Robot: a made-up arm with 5 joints.
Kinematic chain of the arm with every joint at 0, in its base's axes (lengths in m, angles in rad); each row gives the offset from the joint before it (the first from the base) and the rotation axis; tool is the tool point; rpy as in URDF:
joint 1: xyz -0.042 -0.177 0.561 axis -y
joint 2: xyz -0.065 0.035 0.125 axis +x
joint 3: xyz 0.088 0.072 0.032 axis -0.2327 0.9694 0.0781
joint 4: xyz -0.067 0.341 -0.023 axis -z
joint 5: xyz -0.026 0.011 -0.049 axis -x
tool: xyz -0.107 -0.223 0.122 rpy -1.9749 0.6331 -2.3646
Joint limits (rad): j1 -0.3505..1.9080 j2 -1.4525..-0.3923 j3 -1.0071..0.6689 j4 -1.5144..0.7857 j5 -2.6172..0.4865
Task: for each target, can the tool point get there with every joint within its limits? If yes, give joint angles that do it. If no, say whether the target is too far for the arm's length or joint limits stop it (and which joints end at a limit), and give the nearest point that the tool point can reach.
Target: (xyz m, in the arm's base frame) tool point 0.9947 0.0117 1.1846
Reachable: no: too far | nearest point 0.4397 -0.0624 0.8507 | short by 0.652 m
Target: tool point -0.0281 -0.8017 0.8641
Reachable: no: joint limits stop it (at a limit: joint 1, joint 2, joint 4) | nearest point 0.1300 -0.3749 0.7174 | short by 0.478 m
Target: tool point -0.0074 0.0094 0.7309
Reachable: yes | joints 1.6077 -0.4723 -0.4384 -1.1410 -0.9100
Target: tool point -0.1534 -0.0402 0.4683
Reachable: yes | joints 0.5817 -0.9553 -0.2888 -0.1177 -0.1696
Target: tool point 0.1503 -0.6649 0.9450
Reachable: no: joint limits stop it (at a limit: joint 1, joint 2) | nearest point 0.1884 -0.3597 0.7757 | short by 0.351 m
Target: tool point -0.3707 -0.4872 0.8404
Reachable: no: joint limits stop it (at a limit: joint 1, joint 2, joint 3) | nearest point -0.3005 -0.2898 0.5601 | short by 0.350 m
